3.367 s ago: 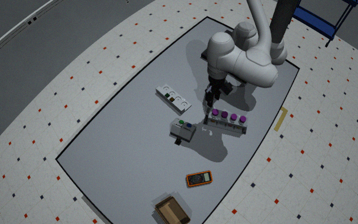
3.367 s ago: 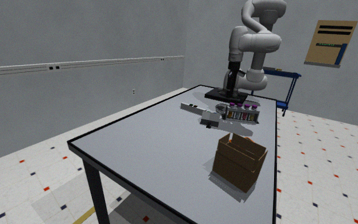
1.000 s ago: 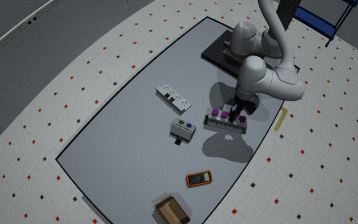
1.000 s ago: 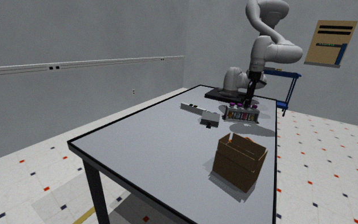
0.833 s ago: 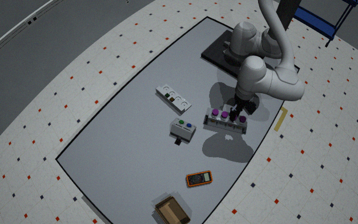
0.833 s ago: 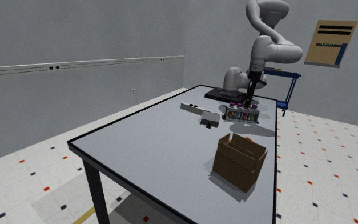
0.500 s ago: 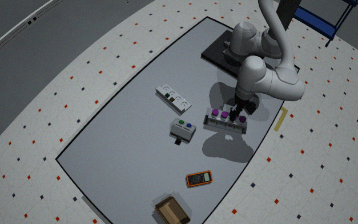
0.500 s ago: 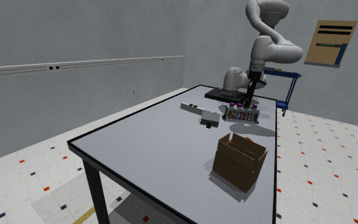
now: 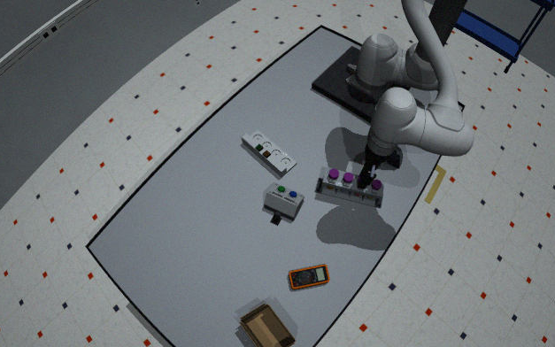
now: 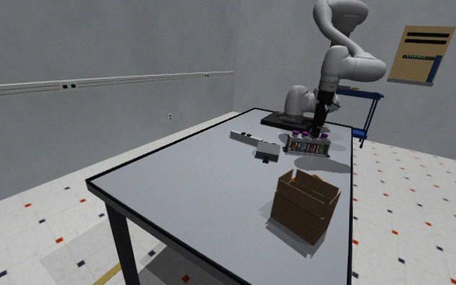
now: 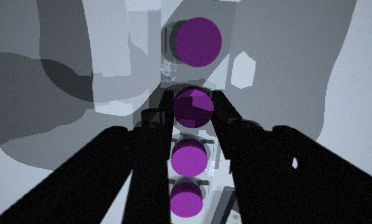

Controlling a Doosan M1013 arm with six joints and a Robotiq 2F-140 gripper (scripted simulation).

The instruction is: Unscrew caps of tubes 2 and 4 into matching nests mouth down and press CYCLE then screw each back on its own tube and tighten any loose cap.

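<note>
Right now my hand is 20 mm short of the purple cap, 50 mm to the left of it and 30 mm above it. Round my hand: green key: 180 mm ahead, 210 mm to the right, 70 mm below; then blue key: 170 mm ahead, 170 mm to the right, 70 mm below; then key housing: 190 mm ahead, 190 mm to the right, 90 mm below.
</note>
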